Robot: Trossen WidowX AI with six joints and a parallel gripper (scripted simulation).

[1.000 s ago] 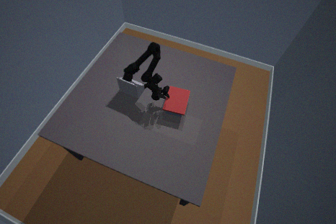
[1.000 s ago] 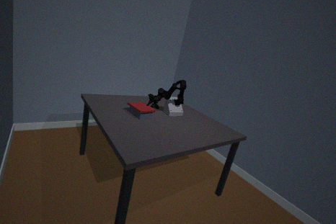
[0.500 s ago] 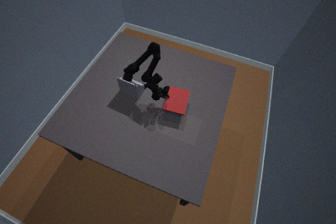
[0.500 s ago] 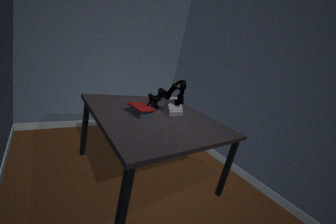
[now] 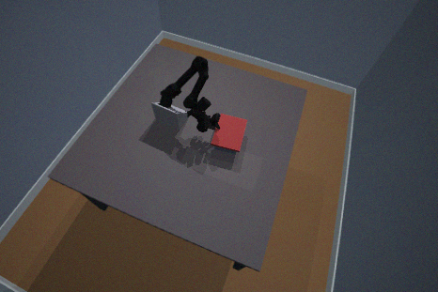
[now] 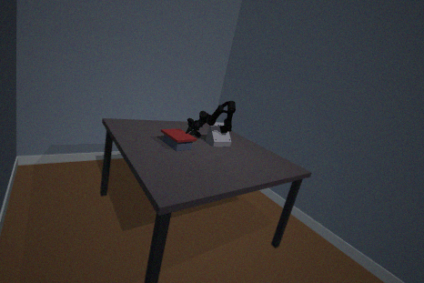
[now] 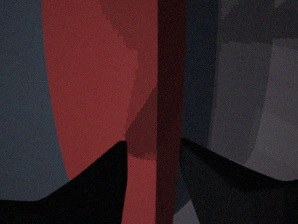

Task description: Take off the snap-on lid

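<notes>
Now: gripper tip 70 mm short of the red lid and 10 mm to the right of it. The rest, counted from my gripper tip: grey storage box 70 mm ahead, 10 mm to the left, 40 mm below.
</notes>
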